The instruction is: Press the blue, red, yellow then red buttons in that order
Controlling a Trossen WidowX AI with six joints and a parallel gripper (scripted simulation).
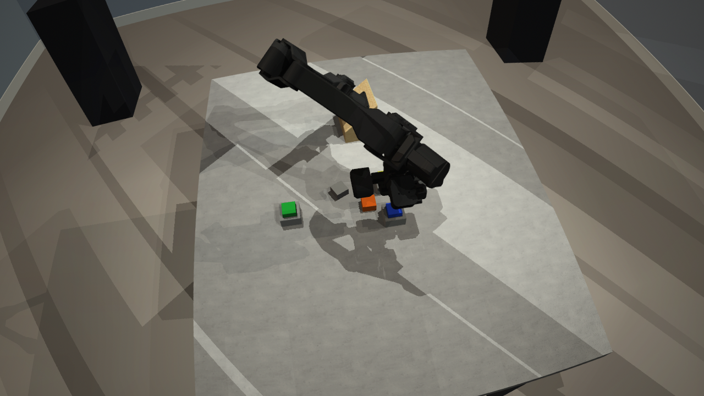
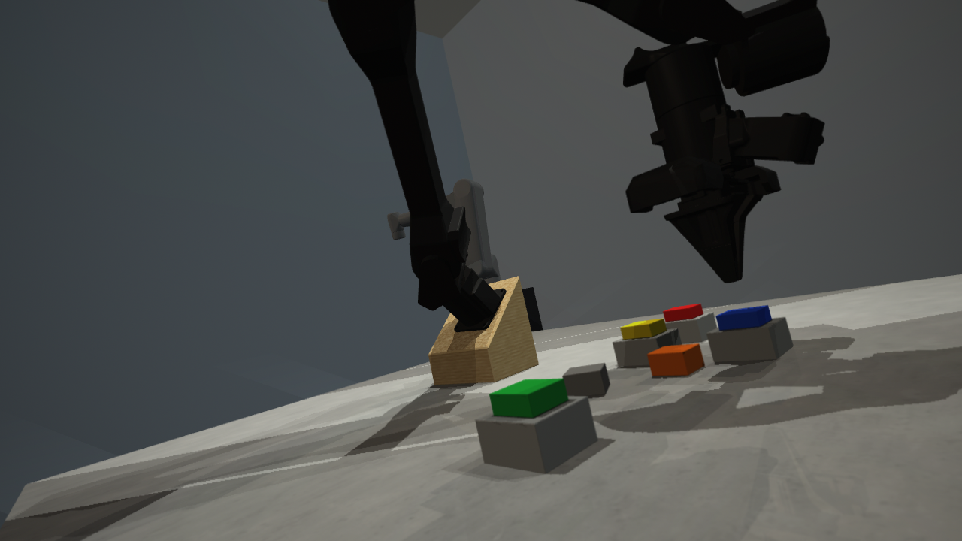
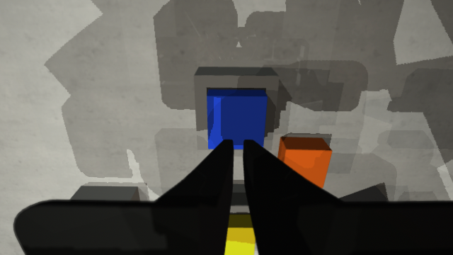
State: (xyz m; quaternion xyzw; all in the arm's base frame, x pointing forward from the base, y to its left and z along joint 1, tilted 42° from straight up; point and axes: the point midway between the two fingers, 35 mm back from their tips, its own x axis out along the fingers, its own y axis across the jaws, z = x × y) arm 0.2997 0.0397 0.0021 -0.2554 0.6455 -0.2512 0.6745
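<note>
Now: the blue button 3 cm below my gripper tip. From my gripper tip the other things lie so: red button: 10 cm behind, 10 cm to the left, 3 cm below; then orange block: 4 cm behind, 5 cm to the right, 5 cm below; then yellow button: 9 cm behind, 3 cm below.
</note>
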